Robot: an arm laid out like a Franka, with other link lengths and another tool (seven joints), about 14 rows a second.
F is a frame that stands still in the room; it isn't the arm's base.
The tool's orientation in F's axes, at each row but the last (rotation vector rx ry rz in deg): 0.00 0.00 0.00; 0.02 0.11 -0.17; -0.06 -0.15 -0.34; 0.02 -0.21 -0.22; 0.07 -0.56 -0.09; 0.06 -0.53 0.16; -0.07 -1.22 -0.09; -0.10 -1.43 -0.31; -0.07 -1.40 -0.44; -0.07 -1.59 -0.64
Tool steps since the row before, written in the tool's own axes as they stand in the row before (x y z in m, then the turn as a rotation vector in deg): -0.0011 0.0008 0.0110 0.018 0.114 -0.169; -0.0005 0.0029 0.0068 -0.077 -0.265 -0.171; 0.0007 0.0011 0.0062 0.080 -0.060 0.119; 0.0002 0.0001 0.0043 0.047 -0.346 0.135; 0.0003 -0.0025 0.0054 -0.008 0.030 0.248; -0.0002 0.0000 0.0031 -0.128 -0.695 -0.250; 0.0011 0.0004 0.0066 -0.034 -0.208 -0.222; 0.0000 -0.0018 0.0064 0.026 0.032 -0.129; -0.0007 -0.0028 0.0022 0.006 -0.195 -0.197; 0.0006 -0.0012 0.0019 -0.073 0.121 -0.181
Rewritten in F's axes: -0.0011 0.0008 0.0110 0.018 0.114 -0.169; -0.0005 0.0029 0.0068 -0.078 -0.265 -0.171; 0.0007 0.0011 0.0062 0.079 -0.060 0.119; 0.0002 0.0001 0.0043 0.045 -0.346 0.135; 0.0002 -0.0025 0.0054 -0.010 0.030 0.248; -0.0002 0.0000 0.0031 -0.124 -0.695 -0.252; 0.0010 0.0004 0.0066 -0.030 -0.208 -0.222; -0.0002 -0.0018 0.0064 0.029 0.032 -0.128; -0.0008 -0.0028 0.0022 0.009 -0.195 -0.197; 0.0005 -0.0012 0.0019 -0.067 0.122 -0.183
